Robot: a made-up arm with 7 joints.
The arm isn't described. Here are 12 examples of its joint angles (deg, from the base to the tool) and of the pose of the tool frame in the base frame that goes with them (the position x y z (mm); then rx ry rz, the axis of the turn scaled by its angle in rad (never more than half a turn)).
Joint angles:
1: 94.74 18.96 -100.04 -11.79 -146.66 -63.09 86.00
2: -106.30 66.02 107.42 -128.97 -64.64 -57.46 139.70
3: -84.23 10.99 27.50 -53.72 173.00 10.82 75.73
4: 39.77 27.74 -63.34 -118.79 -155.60 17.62 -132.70
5: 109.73 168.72 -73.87 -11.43 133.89 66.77 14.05
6: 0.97 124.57 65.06 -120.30 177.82 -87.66 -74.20
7: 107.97 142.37 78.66 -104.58 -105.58 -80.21 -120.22
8: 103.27 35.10 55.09 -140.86 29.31 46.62 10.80
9: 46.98 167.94 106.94 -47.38 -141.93 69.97 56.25
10: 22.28 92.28 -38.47 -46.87 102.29 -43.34 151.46
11: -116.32 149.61 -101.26 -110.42 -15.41 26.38 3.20
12: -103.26 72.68 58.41 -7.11 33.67 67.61 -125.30
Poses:
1: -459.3 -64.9 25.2 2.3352 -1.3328 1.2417
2: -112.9 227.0 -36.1 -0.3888 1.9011 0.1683
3: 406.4 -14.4 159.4 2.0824 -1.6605 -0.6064
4: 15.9 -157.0 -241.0 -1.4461 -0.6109 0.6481
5: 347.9 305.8 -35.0 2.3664 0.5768 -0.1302
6: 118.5 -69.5 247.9 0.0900 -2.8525 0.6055
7: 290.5 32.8 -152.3 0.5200 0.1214 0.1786
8: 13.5 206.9 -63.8 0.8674 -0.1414 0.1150
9: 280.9 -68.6 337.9 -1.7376 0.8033 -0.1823
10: 51.8 418.3 -143.9 -1.3111 -1.6478 2.0710
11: 144.8 257.4 103.7 1.9855 -0.7401 -0.6141
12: 255.9 332.4 198.1 0.7330 -1.7386 -0.9206
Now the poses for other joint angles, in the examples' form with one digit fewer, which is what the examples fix.
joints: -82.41 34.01 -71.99 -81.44 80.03 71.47 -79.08
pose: 330 -201 -26 0.229 -0.324 -2.532
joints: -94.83 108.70 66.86 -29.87 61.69 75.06 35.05
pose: -111 404 190 -1.801 -2.069 0.710
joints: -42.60 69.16 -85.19 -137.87 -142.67 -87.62 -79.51
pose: 136 -88 -159 0.273 -0.190 0.207
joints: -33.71 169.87 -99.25 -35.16 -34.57 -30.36 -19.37
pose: -186 243 338 0.800 1.614 -1.105
